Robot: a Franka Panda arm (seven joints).
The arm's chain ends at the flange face. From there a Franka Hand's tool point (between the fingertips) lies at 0.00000 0.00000 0.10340 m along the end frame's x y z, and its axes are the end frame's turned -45 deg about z.
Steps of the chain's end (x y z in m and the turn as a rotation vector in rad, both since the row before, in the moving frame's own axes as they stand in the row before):
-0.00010, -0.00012, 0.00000, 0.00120, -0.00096, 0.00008
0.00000, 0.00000, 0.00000, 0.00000, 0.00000, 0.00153
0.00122, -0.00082, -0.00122, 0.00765, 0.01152, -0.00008
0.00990, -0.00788, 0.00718, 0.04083, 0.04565, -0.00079
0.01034, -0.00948, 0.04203, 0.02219, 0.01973, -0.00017
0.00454, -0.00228, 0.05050, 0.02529, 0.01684, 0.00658
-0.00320, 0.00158, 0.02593, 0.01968, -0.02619, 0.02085
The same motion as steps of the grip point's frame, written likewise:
0.00003, -0.00031, 0.00000, 0.00153, 0.00017, 0.00008
0.00000, 0.00000, 0.00000, 0.00000, 0.00000, 0.00153
0.00284, 0.00057, -0.00123, -0.00274, 0.01356, -0.00008
0.01889, 0.00178, 0.00699, -0.00341, 0.06115, -0.00079
0.01708, 0.00043, 0.04198, 0.00174, 0.02964, -0.00017
0.00790, 0.00099, 0.05045, 0.00598, 0.02979, 0.00658
-0.00382, -0.00450, 0.02587, 0.03243, -0.00460, 0.02085

